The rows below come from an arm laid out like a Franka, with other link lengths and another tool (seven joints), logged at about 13 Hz.
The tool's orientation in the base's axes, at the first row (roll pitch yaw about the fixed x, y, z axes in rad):
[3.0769 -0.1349 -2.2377]
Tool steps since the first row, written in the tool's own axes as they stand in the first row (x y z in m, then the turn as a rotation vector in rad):
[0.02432 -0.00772 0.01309 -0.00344 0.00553 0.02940]
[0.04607 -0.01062 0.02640 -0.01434 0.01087 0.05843]
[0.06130 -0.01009 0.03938 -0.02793 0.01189 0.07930]
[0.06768 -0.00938 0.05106 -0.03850 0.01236 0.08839]
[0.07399 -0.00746 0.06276 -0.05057 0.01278 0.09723]
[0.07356 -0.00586 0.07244 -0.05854 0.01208 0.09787]
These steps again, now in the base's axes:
[-0.01065 -0.02461 -0.01017 -0.00613 0.00420 -0.02918]
[-0.02350 -0.04423 -0.02059 -0.00749 0.01412 -0.05901]
[-0.03499 -0.05660 -0.03134 -0.00275 0.02398 -0.08141]
[-0.04101 -0.06189 -0.04199 0.00215 0.03190 -0.09179]
[-0.04794 -0.06637 -0.05259 0.00803 0.04098 -0.10213]
[-0.05022 -0.06567 -0.06211 0.01338 0.04671 -0.10388]

